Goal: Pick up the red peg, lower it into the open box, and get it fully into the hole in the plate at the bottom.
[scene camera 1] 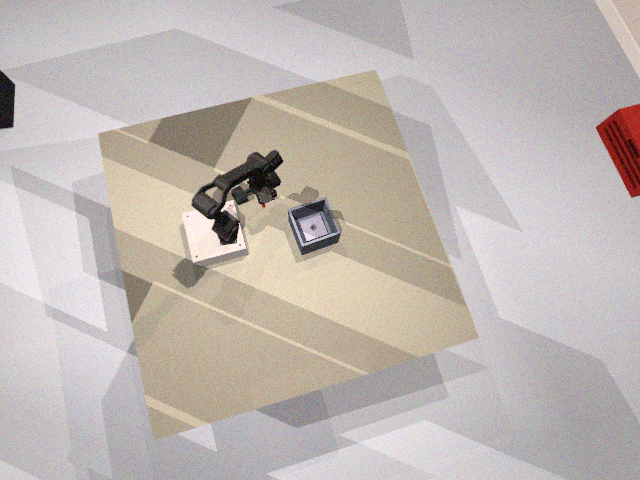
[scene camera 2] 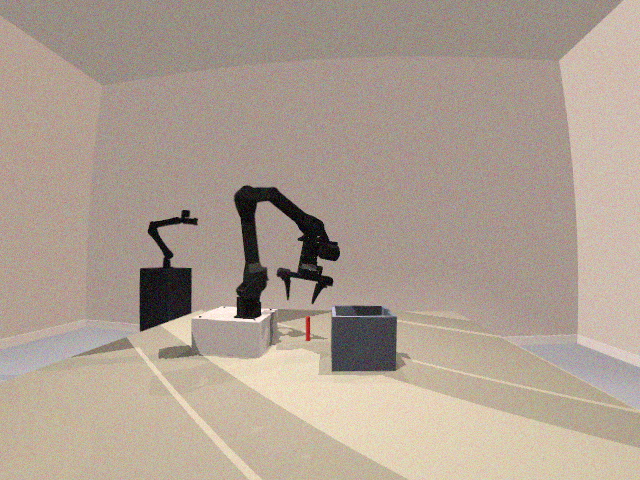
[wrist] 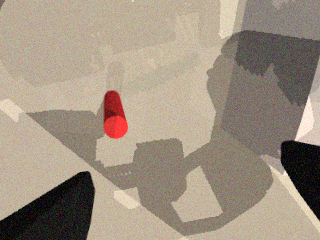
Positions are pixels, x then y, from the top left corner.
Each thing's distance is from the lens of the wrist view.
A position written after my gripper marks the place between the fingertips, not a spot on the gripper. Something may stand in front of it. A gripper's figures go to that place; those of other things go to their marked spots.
my gripper [wrist: 187, 167]: 10 cm
red peg [wrist: 115, 123]: 14 cm
